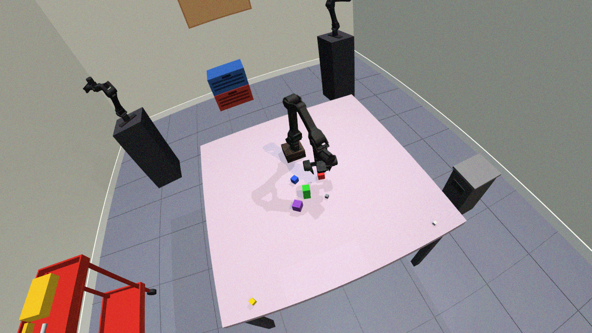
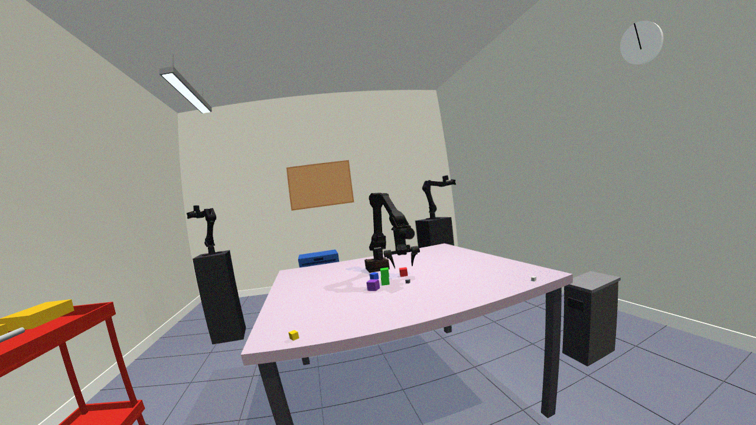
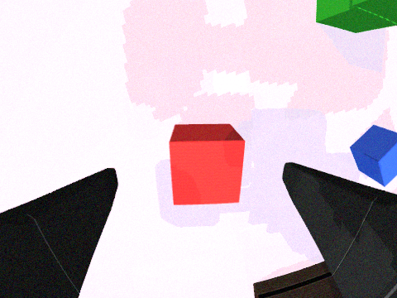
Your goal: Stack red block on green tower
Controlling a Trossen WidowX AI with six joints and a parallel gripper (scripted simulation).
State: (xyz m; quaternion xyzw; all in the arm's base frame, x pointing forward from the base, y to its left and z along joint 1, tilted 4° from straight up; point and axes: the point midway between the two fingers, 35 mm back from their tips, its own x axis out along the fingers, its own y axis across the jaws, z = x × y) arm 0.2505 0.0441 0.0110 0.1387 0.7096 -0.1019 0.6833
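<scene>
Right now my gripper tip is 3 cm above the red block. Also, from my gripper tip: blue block: 15 cm to the right, 6 cm behind, 3 cm below; then purple block: 21 cm to the right, 11 cm ahead, 2 cm below; then small grey cube: 14 cm ahead, 5 cm to the right, 4 cm below.
</scene>
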